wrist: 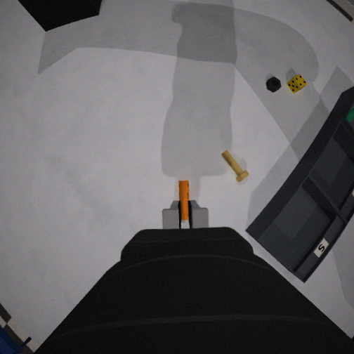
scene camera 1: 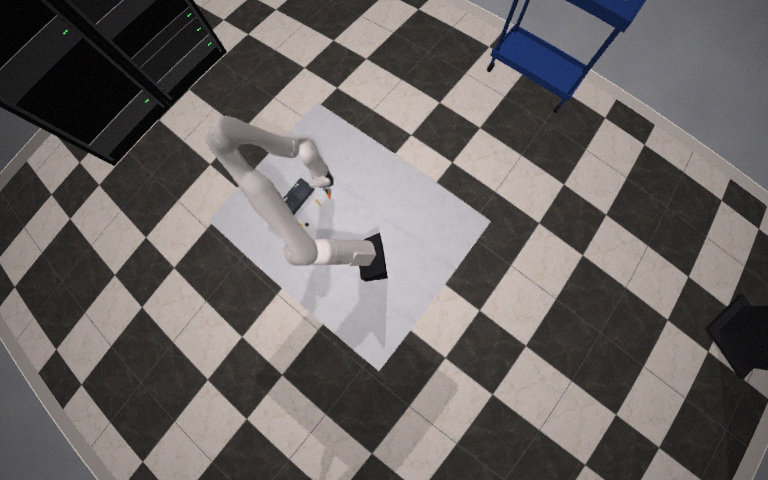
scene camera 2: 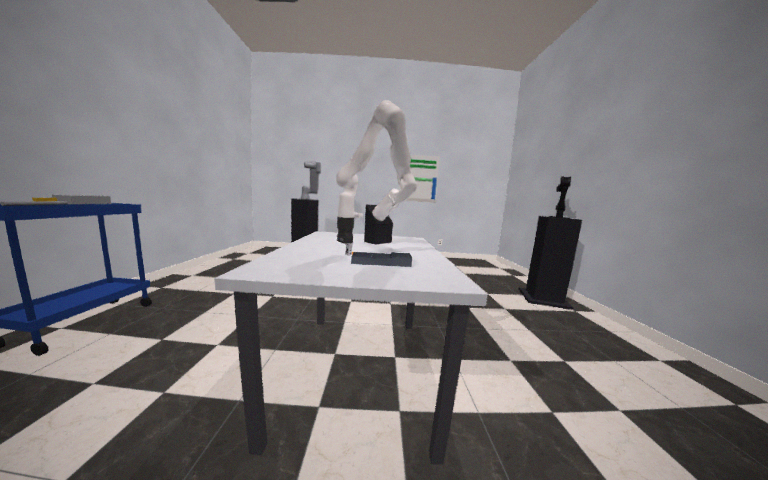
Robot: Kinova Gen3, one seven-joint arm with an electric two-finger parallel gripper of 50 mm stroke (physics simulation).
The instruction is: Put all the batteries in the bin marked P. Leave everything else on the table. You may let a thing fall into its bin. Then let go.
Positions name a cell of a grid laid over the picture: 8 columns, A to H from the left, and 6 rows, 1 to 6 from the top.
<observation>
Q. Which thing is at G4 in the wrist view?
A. A dark three-part bin tray.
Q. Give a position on a dark three-part bin tray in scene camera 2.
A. E4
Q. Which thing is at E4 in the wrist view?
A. The gripper.
</observation>
